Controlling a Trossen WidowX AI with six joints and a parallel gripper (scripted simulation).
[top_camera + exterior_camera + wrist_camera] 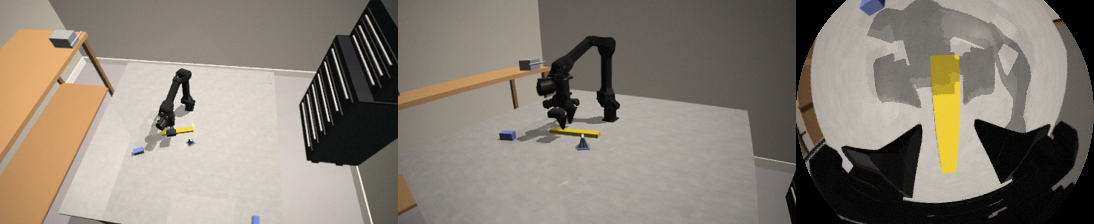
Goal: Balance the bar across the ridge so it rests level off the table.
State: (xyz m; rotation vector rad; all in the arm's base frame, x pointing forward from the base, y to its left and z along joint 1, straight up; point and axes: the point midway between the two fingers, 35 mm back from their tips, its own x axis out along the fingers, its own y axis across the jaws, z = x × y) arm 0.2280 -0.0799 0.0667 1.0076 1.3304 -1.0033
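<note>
Now: the yellow bar 10 mm behind my gripper tip, 30 mm to the left of it and 20 mm below it.
</note>
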